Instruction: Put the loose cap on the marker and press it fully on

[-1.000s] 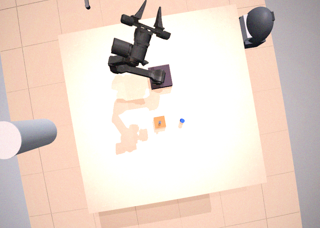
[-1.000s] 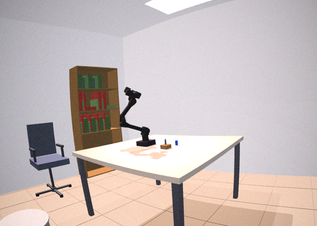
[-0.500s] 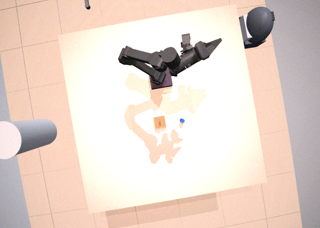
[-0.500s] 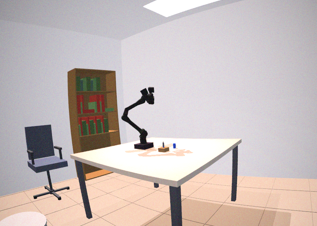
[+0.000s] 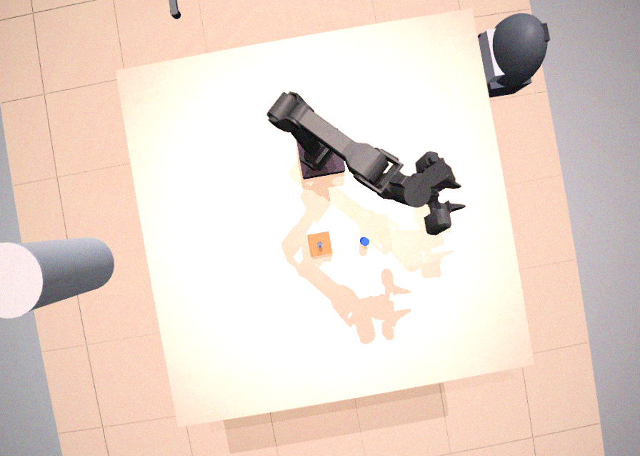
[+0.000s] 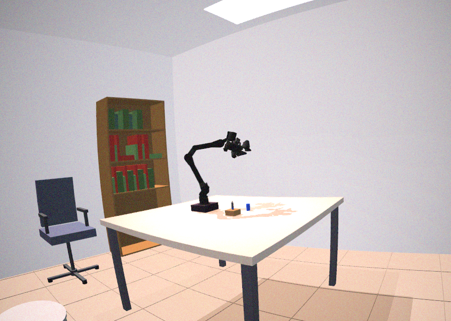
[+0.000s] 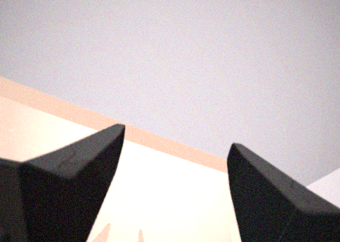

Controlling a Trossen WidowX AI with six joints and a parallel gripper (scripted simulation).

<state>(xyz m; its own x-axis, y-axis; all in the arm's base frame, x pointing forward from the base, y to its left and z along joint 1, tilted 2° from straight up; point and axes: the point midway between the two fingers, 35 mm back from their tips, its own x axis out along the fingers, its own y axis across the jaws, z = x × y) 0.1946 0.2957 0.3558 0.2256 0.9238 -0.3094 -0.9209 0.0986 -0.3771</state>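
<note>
Now: the blue cap 38 cm below my gripper tip, 20 cm to the right of it and 11 cm ahead of it. Round my gripper tip: holder block 39 cm below, 35 cm to the right, 9 cm ahead.
</note>
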